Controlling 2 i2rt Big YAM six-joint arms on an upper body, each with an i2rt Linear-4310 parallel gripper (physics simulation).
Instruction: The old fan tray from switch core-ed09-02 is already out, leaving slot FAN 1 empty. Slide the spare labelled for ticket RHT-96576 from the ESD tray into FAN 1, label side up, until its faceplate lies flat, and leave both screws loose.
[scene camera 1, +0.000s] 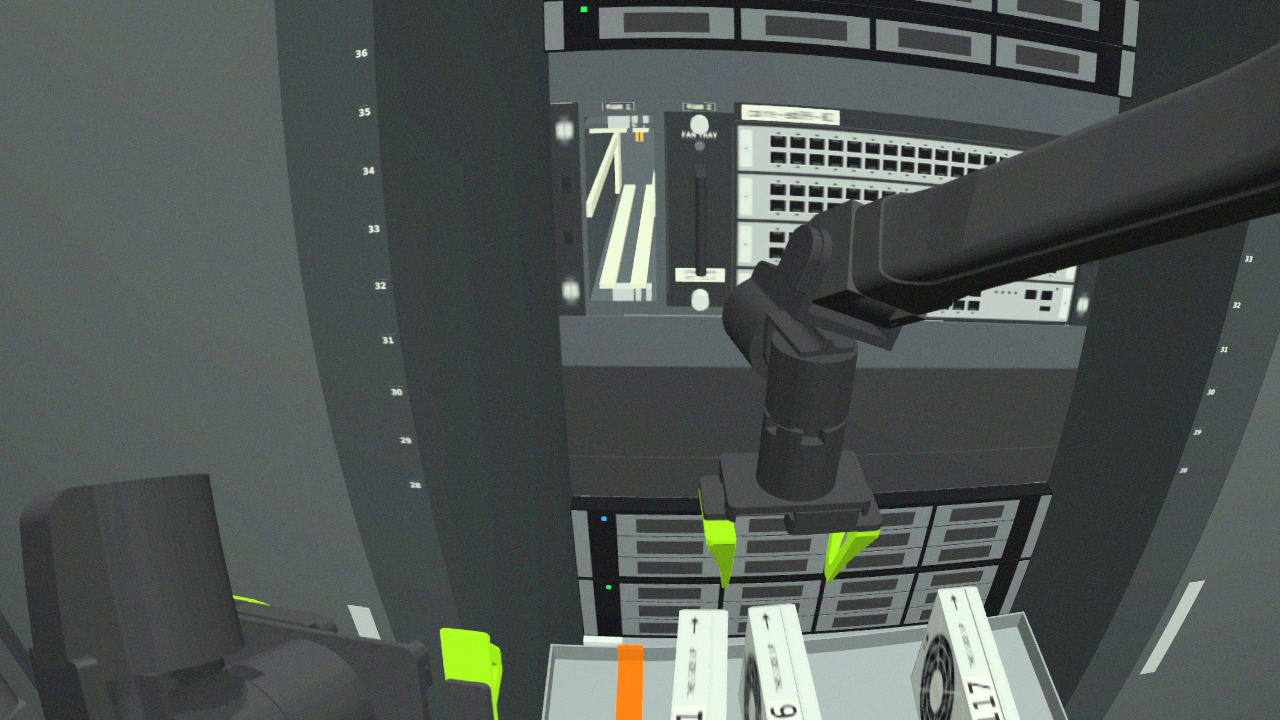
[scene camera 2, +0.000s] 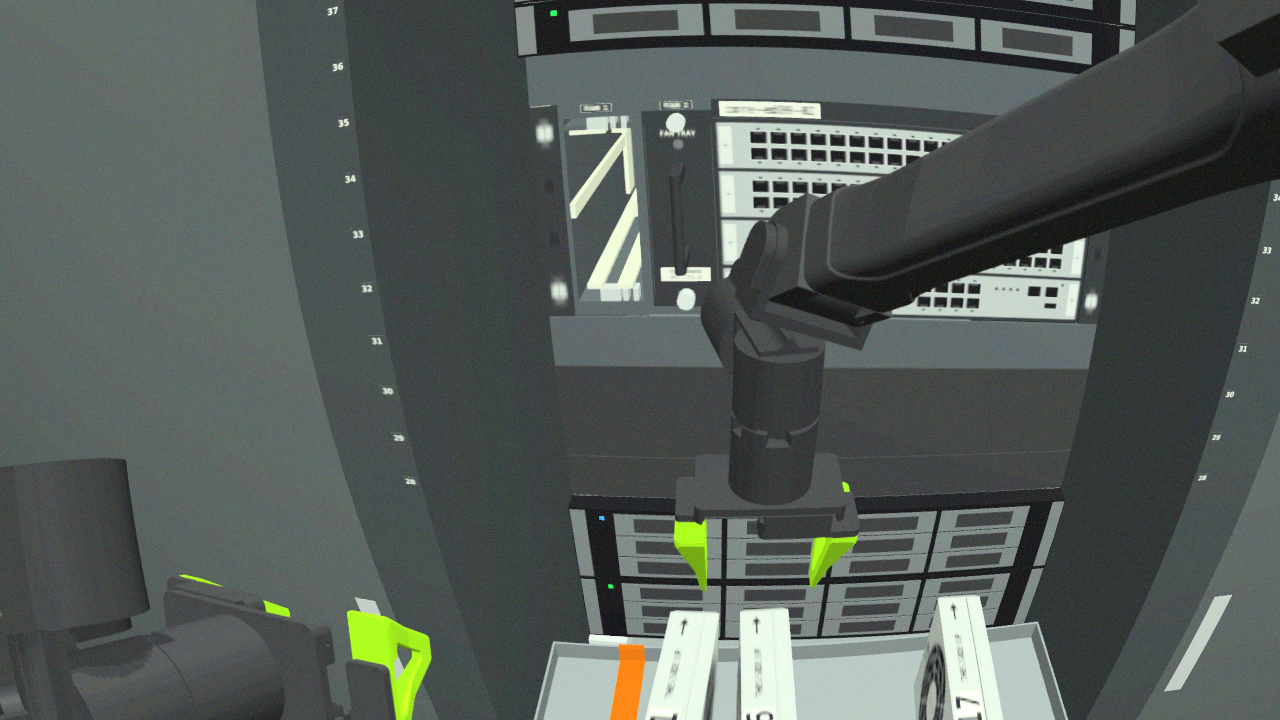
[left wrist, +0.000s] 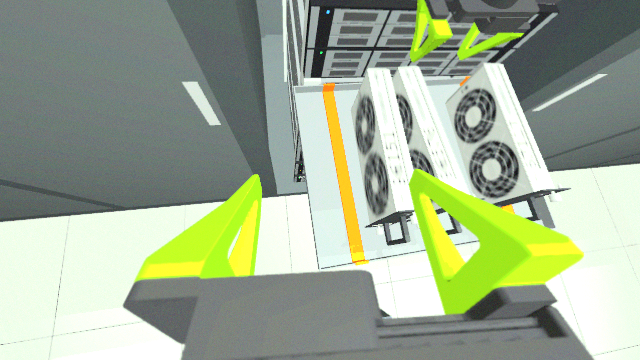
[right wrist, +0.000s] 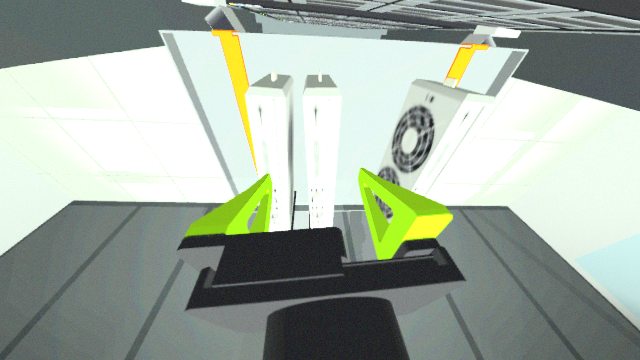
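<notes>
The middle spare (scene camera 1: 781, 658) (scene camera 2: 766, 658) (left wrist: 430, 125) (right wrist: 321, 135) stands on edge in the ESD tray (scene camera 1: 859, 662) (scene camera 2: 859, 662) (left wrist: 320, 150) (right wrist: 350, 55), a 6 partly readable on its label side, which faces up. My right gripper (scene camera 1: 776, 582) (scene camera 2: 758, 587) (left wrist: 436, 57) (right wrist: 315, 176) is open and points down above the middle spare, fingers apart from it. My left gripper (scene camera 1: 359, 626) (scene camera 2: 326, 626) (left wrist: 337, 179) is open and empty, off the tray's left side in the scene views. Slot FAN 1 (scene camera 1: 619, 214) (scene camera 2: 605, 214) is empty, its pale rails showing.
Another spare (scene camera 1: 700, 662) (scene camera 2: 684, 662) (left wrist: 387, 150) (right wrist: 272, 130) stands close left of the middle one. A third (scene camera 1: 971, 653) (scene camera 2: 968, 653) (left wrist: 520, 130) (right wrist: 455, 120) stands at the tray's right. The installed fan tray (scene camera 1: 699, 205) (scene camera 2: 677, 205) is beside FAN 1.
</notes>
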